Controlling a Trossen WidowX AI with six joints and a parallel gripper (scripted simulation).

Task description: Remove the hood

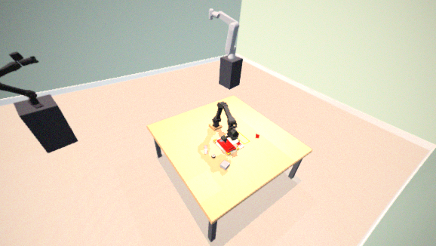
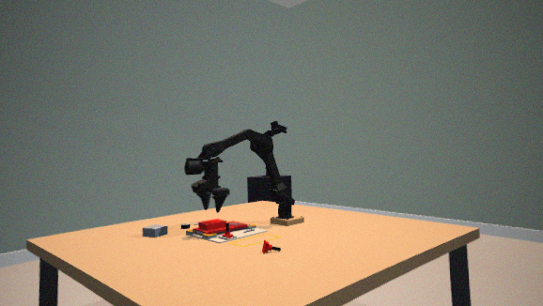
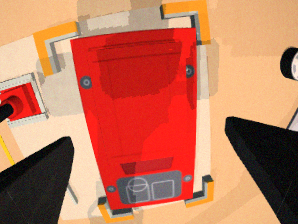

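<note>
My gripper tip is 50 mm above the red hood. Also, from my gripper tip: wheel: 190 mm to the right, 80 mm below, 20 mm behind.
</note>
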